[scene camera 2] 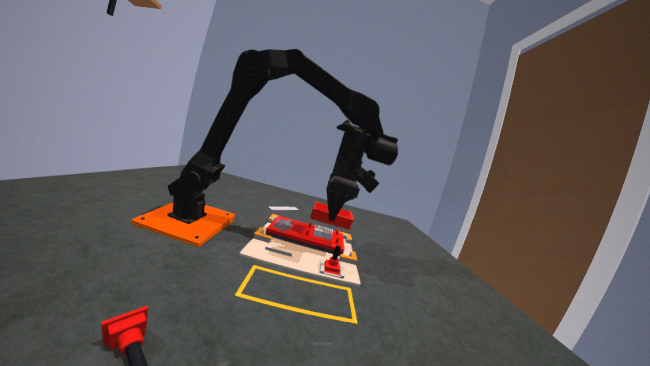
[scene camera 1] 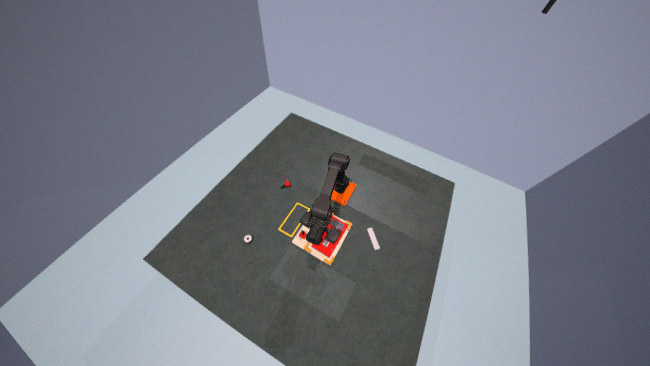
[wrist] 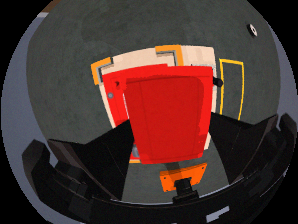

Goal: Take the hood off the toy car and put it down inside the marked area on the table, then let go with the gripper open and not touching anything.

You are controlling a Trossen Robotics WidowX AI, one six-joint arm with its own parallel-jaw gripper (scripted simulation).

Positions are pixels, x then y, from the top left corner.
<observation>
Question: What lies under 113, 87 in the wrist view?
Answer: A toy car.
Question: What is my gripper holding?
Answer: A hood.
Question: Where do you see a toy car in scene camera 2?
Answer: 281, 228
</observation>
